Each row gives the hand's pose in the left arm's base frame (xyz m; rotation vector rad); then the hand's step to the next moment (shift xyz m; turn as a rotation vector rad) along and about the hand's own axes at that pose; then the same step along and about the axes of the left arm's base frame.
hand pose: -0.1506 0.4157 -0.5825 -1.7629 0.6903 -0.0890
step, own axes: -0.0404 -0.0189 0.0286 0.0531 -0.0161 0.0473
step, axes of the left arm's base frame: -0.0141 0.0471 0.0197 0.0692 0.0169 -0.0157
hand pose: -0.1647 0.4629 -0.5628 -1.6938 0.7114 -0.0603
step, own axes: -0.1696 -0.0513 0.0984 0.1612 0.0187 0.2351
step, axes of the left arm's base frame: -0.0753 0.1715 0.0774 0.2194 0.1260 -0.1327
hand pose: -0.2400 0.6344 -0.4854 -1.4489 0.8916 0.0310
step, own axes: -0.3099 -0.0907 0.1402 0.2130 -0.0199 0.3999
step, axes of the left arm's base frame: -0.0958 0.2543 0.2238 0.3580 0.2348 -0.1498
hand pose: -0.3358 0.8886 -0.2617 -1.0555 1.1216 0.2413
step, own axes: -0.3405 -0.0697 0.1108 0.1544 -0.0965 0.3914
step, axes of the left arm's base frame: -0.0457 0.1619 0.3237 0.3742 0.2071 -0.0584
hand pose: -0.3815 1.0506 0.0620 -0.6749 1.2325 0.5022
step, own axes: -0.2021 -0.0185 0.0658 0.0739 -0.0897 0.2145
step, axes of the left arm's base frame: 0.0036 0.0352 0.2104 0.2272 0.0876 -0.0145
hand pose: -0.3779 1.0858 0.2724 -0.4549 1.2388 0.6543
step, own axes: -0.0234 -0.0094 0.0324 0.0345 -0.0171 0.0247
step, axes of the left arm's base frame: 0.0252 0.0091 0.0311 0.0355 0.0105 -0.0268
